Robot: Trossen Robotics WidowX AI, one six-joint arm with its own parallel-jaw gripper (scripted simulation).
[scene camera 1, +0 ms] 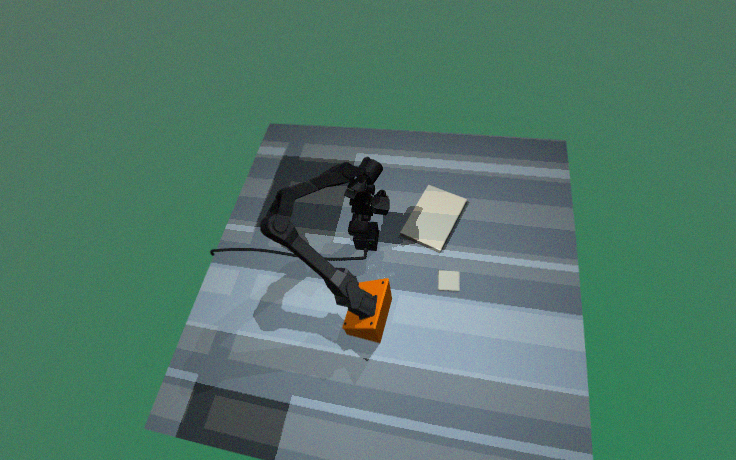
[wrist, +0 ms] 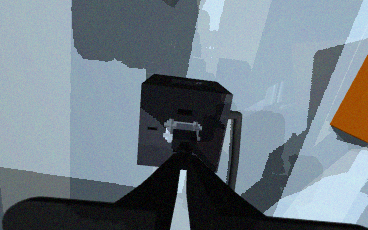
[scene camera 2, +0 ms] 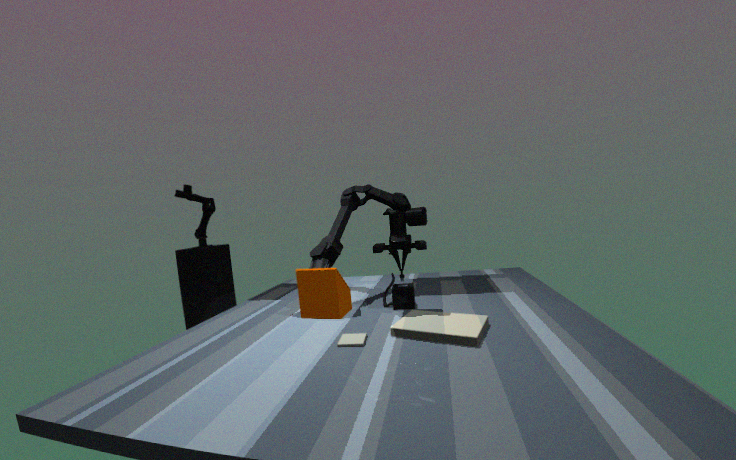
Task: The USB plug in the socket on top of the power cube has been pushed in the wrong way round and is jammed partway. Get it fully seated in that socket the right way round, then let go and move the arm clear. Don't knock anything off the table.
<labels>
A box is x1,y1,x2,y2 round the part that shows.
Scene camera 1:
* my gripper: [348,184,389,235]
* flat cream slab: [400,185,466,252]
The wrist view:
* my gripper: [2,153,367,229]
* dark USB plug: [171,123,196,169], held by my gripper
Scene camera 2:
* my gripper: [373,226,426,270]
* flat cream slab: [390,310,488,346]
</labels>
